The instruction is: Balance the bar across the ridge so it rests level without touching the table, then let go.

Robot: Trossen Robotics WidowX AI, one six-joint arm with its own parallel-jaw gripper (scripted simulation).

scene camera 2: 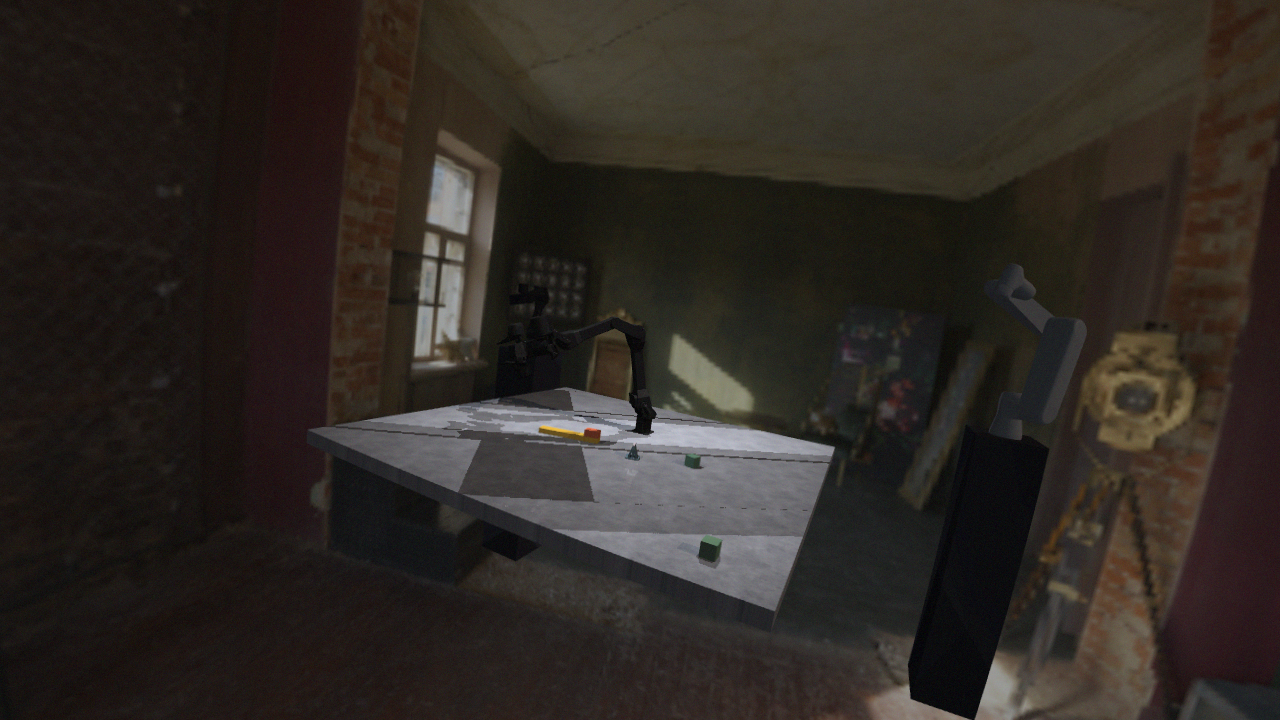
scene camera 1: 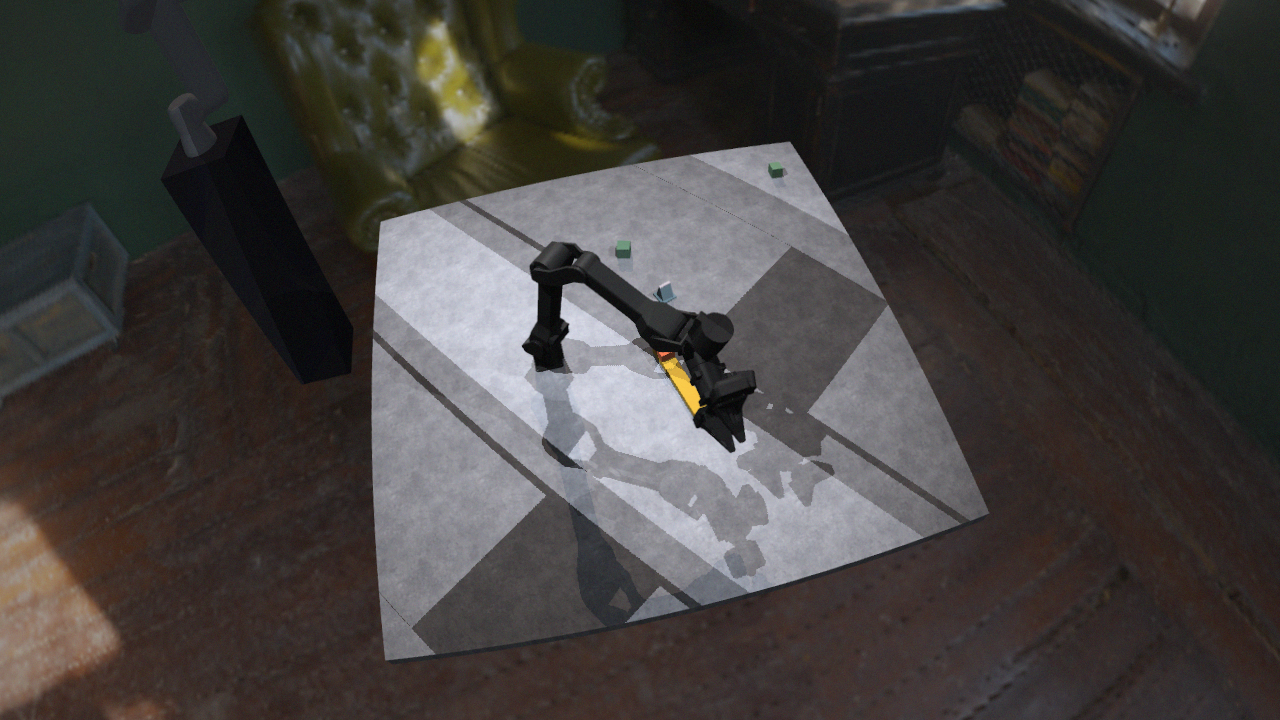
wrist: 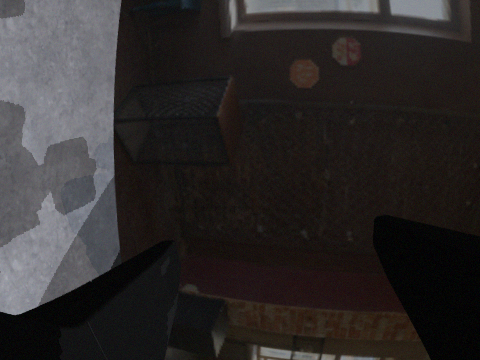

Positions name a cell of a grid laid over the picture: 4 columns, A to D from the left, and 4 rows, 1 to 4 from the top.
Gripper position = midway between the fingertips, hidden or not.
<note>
My gripper (scene camera 1: C3) is open and holds nothing. Also in view: a yellow bar (scene camera 1: C3).
My gripper shows as well in the wrist view (wrist: C3). The wrist view misses the yellow bar: it is out of frame.
</note>
